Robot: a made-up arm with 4 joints.
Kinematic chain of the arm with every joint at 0, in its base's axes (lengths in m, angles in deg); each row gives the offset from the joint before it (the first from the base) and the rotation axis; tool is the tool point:
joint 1: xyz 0 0 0.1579 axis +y
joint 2: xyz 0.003 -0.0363 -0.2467 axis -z
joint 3: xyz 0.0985 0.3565 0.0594 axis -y
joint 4: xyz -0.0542 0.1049 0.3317 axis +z
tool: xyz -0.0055 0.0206 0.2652
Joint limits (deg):
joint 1: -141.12..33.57
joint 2: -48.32..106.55
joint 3: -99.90..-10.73
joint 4: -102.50..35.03
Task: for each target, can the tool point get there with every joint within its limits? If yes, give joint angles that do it. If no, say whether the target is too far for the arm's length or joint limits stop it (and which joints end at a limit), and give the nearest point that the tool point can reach.
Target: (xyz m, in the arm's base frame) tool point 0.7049 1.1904 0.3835
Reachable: no: too far | nearest point 0.4344 0.7174 0.2969 | short by 0.552 m
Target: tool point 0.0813 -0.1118 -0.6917
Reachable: no: joint limits stop it (at a limit: joint 1, joint 3, joint 4) | nearest point 0.5468 -0.1527 -0.5141 | short by 0.500 m
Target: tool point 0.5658 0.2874 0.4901
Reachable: yes | joints -4.97 16.86 -42.72 -39.70
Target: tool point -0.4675 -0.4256 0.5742
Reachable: yes | joints -112.42 79.84 -45.02 -13.36
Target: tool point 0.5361 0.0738 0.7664
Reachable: yes | joints -46.59 28.50 -73.54 -29.22
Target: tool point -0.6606 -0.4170 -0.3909
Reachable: no: joint limits stop it (at a limit: joint 1, joint 2, joint 4) | nearest point -0.5474 -0.3816 0.0887 | short by 0.494 m
